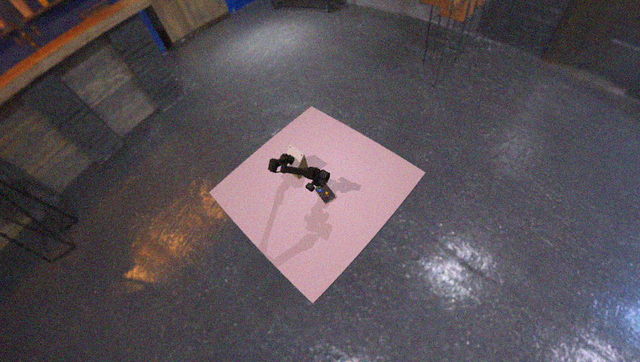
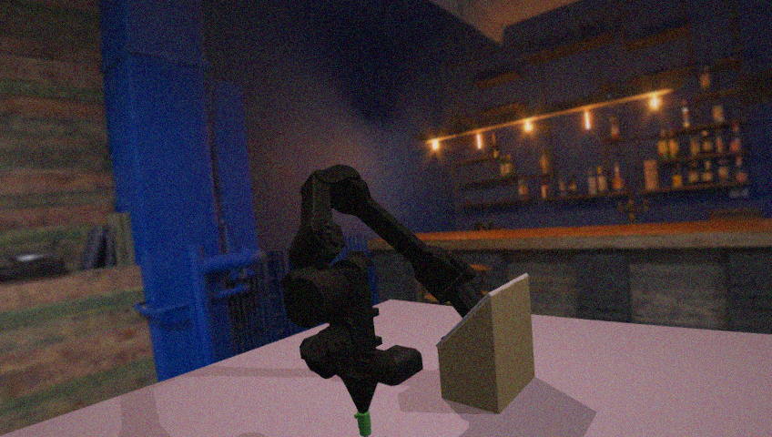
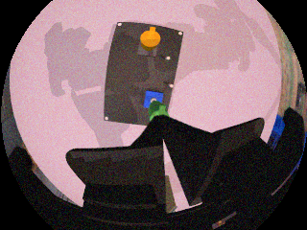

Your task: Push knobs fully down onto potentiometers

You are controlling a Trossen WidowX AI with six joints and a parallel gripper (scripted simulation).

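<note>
Right now the orange knob is 8 cm ahead of my gripper tip and 3 cm below it.
</note>
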